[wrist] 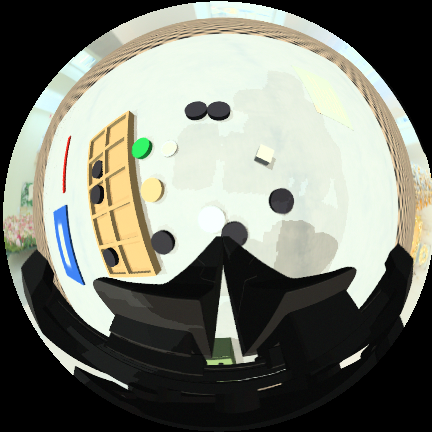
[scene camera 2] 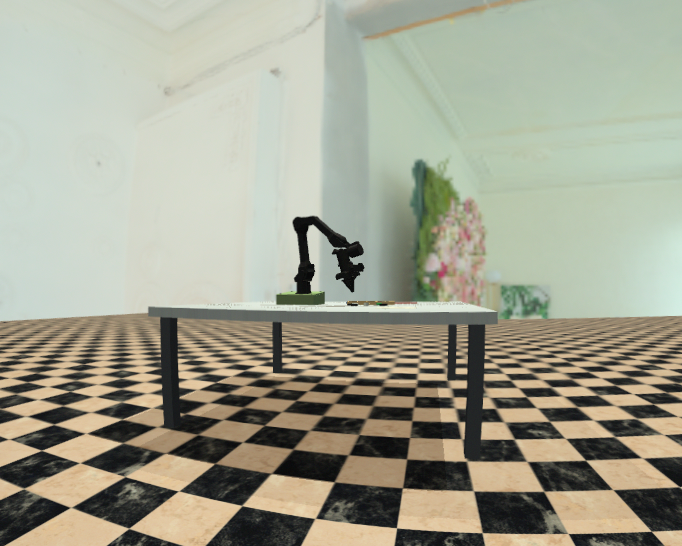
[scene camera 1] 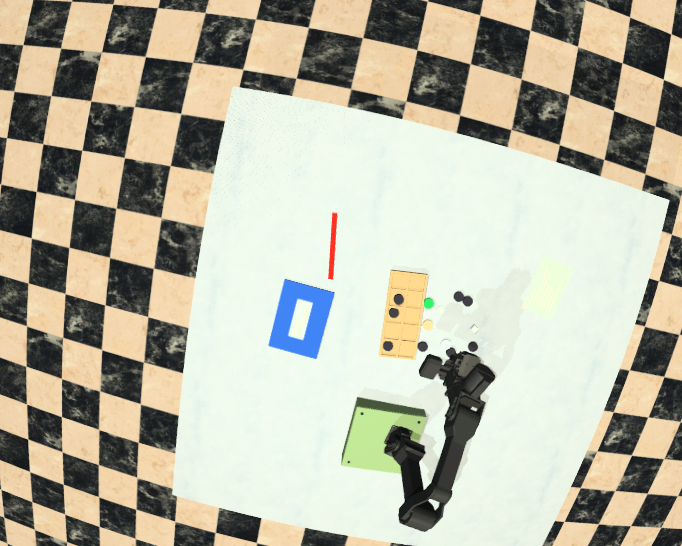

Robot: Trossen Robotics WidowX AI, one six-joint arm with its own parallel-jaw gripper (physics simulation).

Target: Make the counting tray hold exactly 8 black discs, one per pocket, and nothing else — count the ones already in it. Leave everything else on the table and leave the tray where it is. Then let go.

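The wooden counting tray (scene camera 1: 408,332) (wrist: 142,227) has two columns of pockets. Three black discs lie in its left column: one (scene camera 1: 398,299) (wrist: 97,169), a second (scene camera 1: 393,312) (wrist: 97,194) and a third (scene camera 1: 387,345) (wrist: 110,257). Loose black discs lie right of the tray: a touching pair (scene camera 1: 463,298) (wrist: 196,110), one near the tray's lower corner (scene camera 1: 422,346) (wrist: 163,242) and one further right (scene camera 1: 473,346) (wrist: 281,201). Another black disc (wrist: 234,234) is partly hidden behind the fingertips in the wrist view. My gripper (scene camera 1: 452,356) (scene camera 2: 352,290) (wrist: 221,241) is shut, empty and raised above the table.
Beside the tray lie a green disc (scene camera 1: 428,303) (wrist: 142,148), a tan disc (scene camera 1: 427,324) (wrist: 152,190), a small white disc (wrist: 170,148), a larger white disc (wrist: 211,219) and a pale cube (scene camera 1: 474,328) (wrist: 265,154). A blue frame (scene camera 1: 278,318) and red bar (scene camera 1: 332,245) lie left.
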